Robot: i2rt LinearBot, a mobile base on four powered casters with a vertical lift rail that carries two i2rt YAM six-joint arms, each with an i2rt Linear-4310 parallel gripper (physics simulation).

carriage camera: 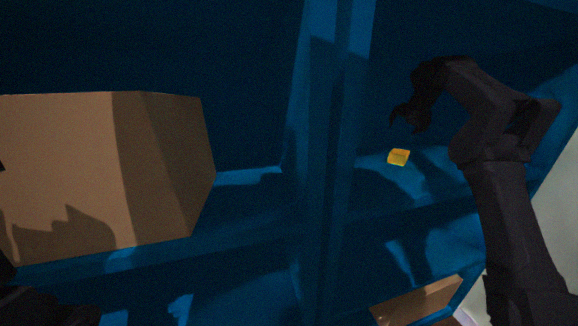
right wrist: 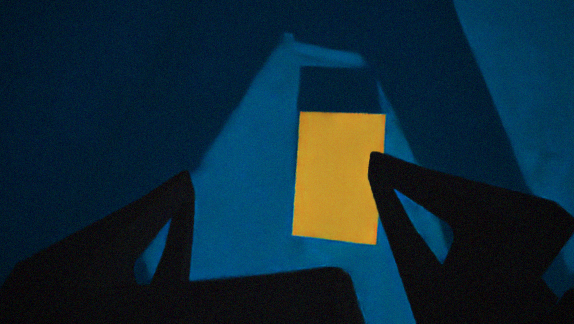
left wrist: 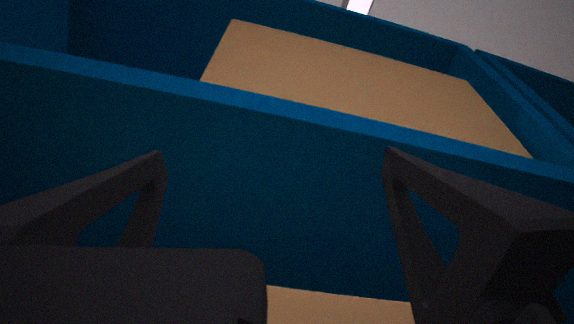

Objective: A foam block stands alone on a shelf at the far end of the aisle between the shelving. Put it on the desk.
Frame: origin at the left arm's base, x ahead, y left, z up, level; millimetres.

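Seen in the pictures: left gripper, fingertip midpoint: (left wrist: pixel 273 161); right gripper, fingertip midpoint: (carriage camera: pixel 400 130) (right wrist: pixel 281 173).
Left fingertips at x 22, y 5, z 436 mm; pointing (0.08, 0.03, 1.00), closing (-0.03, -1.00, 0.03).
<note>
Pixels of each thing's middle, then the offset from my left fingertips to it. Level surfaces: height alone.
- yellow foam block, body centre: (right wrist: pixel 340 175) (carriage camera: pixel 398 156) dx +489, dy -822, dz -254 mm
- blue shelf, surface height: dz -276 mm
- large cardboard box, body centre: (carriage camera: pixel 91 162) dx +218, dy +101, dz -141 mm
- lower cardboard box, body centre: (carriage camera: pixel 400 279) dx +467, dy -1022, dz -1056 mm
The yellow foam block (carriage camera: pixel 398 157) (right wrist: pixel 337 175) sits alone on a blue shelf (carriage camera: pixel 367 162) (right wrist: pixel 240 200), right of the upright in the carriage view. My right gripper (carriage camera: pixel 410 125) (right wrist: pixel 281 173) is open and empty above the block. In the right wrist view the block shows between the fingertips but close to the right-hand one, which overlaps its right edge. My left gripper (left wrist: pixel 273 161) is open and empty in front of a blue shelf edge; in the carriage view dark parts of the left arm show at the lower left, and its fingers cannot be made out. The desk does not show.
A large cardboard box (carriage camera: pixel 60 165) stands on the shelf at the left of the carriage view. A blue upright (carriage camera: pixel 325 150) stands between it and the block. A lower cardboard box (carriage camera: pixel 420 302) shows at the bottom right. A box (left wrist: pixel 350 85) sits behind the shelf edge (left wrist: pixel 300 112) in the left wrist view.
</note>
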